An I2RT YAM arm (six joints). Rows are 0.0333 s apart.
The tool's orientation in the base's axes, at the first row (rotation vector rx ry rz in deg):
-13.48, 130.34, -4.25
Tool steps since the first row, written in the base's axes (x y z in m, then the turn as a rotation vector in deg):
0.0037, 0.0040, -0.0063, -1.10, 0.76, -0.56
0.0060, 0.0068, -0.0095, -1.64, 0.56, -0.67
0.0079, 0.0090, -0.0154, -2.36, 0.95, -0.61
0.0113, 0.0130, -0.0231, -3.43, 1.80, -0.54
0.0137, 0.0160, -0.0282, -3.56, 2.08, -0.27
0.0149, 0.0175, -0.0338, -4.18, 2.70, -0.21
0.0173, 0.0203, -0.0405, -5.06, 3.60, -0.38
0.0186, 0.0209, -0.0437, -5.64, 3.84, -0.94
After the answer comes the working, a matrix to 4 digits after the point.
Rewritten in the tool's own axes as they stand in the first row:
0.0015, 0.0042, 0.0070, 0.97, 0.98, -0.44
0.0019, 0.0070, 0.0109, 1.44, 0.87, -0.78
0.0047, 0.0097, 0.0163, 1.78, 1.35, -1.36
0.0074, 0.0141, 0.0240, 2.25, 2.33, -2.19
0.0091, 0.0174, 0.0292, 2.08, 2.59, -2.46
0.0122, 0.0194, 0.0338, 2.31, 3.28, -2.95
0.0151, 0.0227, 0.0401, 2.82, 4.31, -3.48
0.0165, 0.0235, 0.0432, 3.56, 4.71, -3.55

The tool's axes in the first row as the columns of a matrix, in the base's axes (rounded; the answer above uses it unrounded):
-0.6399, -0.1450, 0.7546
-0.1938, 0.9807, 0.0241
-0.7436, -0.1309, -0.6557

